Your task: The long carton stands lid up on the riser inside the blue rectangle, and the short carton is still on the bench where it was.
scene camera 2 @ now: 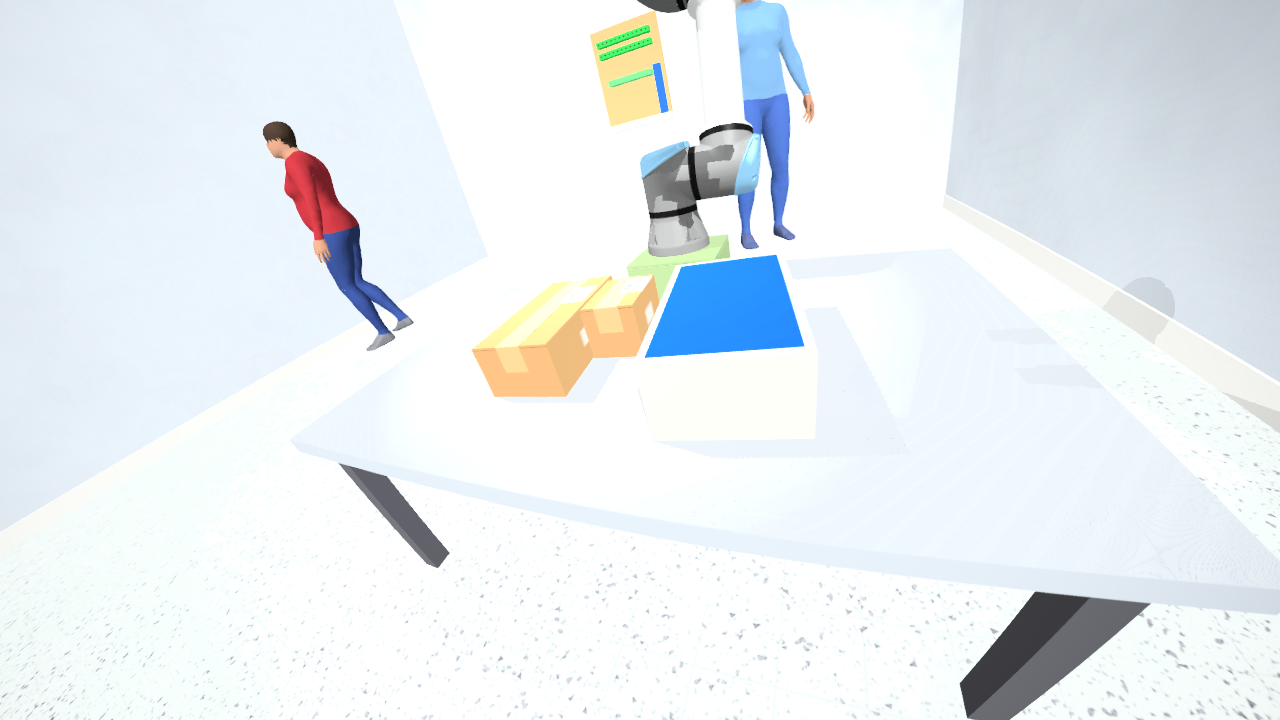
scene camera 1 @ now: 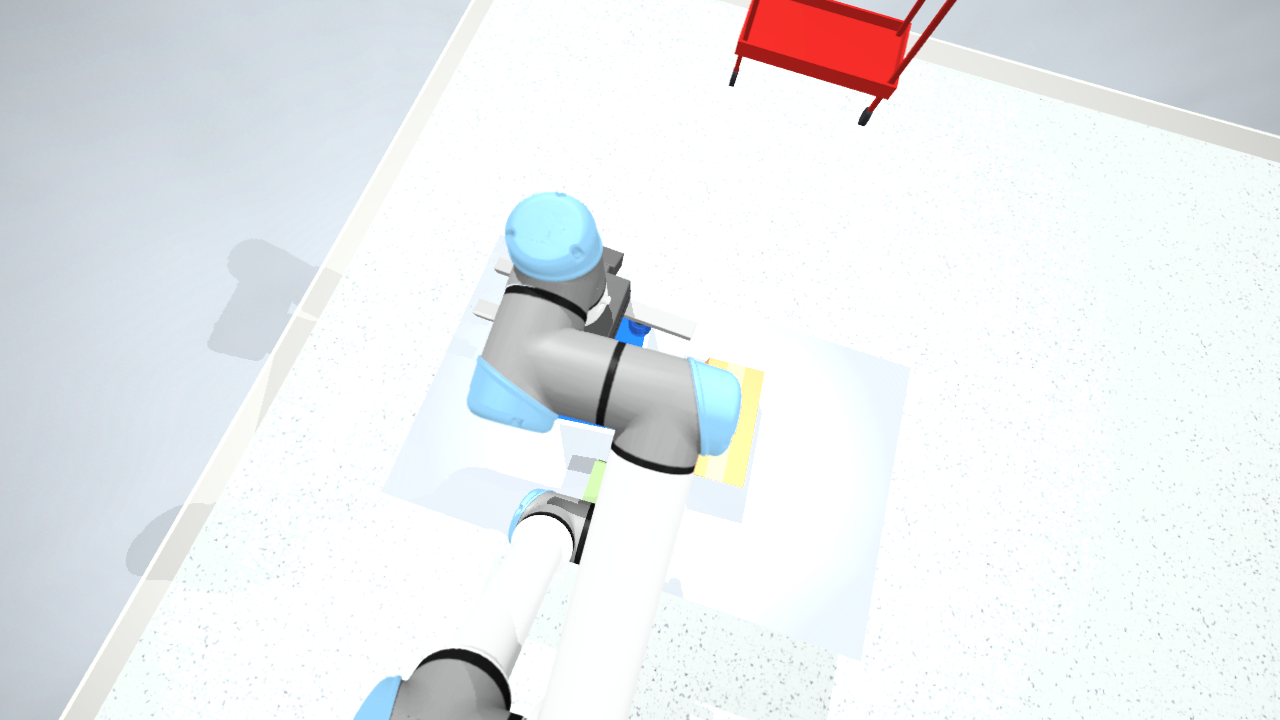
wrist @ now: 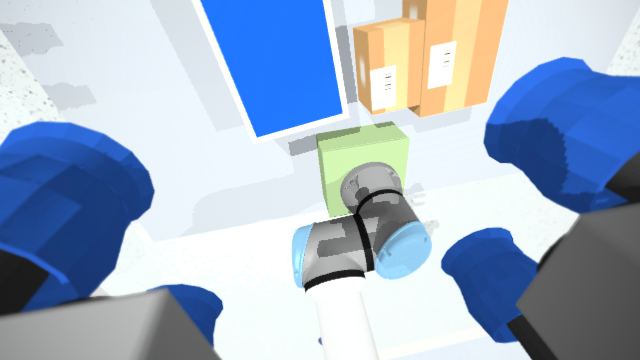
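Where they show: hand, tool point: (wrist: pixel 331 227); arm's base, link origin: (scene camera 2: pixel 679 247) (wrist: pixel 369 187).
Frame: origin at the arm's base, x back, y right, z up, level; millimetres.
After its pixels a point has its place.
The long carton (scene camera 1: pixel 750 407) {x -367, y 254, z -1 mm} (scene camera 2: pixel 534 344) {x -468, y 141, z 0 mm} (wrist: pixel 475 60) {x -259, y 231, z 0 mm} stands on the bench (scene camera 1: pixel 850 537) {x -109, y 626, z -103 mm} (scene camera 2: pixel 966 394) {x -468, y -454, z -103 mm}, taped lid up. The short carton (scene camera 2: pixel 619 317) {x -345, y 42, z -21 mm} (wrist: pixel 409 75) {x -256, y 93, z 0 mm} stands on the bench beside it, between it and the riser; the arm hides it in scene camera 1. The white riser (scene camera 2: pixel 729 394) {x -556, y -168, z -32 mm} carries the blue rectangle (scene camera 1: pixel 628 337) {x -459, y -109, z 17 mm} (scene camera 2: pixel 729 304) {x -415, y -160, z 17 mm} (wrist: pixel 280 65) {x -324, y -150, z 17 mm}, bare in scene camera 2. My gripper (scene camera 1: pixel 617 300) (wrist: pixel 322 220) {x -342, y -141, z 426 mm} hangs above the riser area, its blue cups holding nothing; the arm hides most of it in scene camera 1. It does not show in scene camera 2.
The green base block (scene camera 1: pixel 593 484) {x -71, y -91, z 0 mm} (scene camera 2: pixel 721 247) {x -37, y -108, z -4 mm} (wrist: pixel 362 145) {x -122, y -10, z -2 mm} carries the arm near the bench edge, close to the riser and short carton. A red cart (scene camera 1: pixel 812 69) stands beyond the bench. A person in red (scene camera 2: pixel 317 192) and one in light blue (scene camera 2: pixel 762 53) stand behind.
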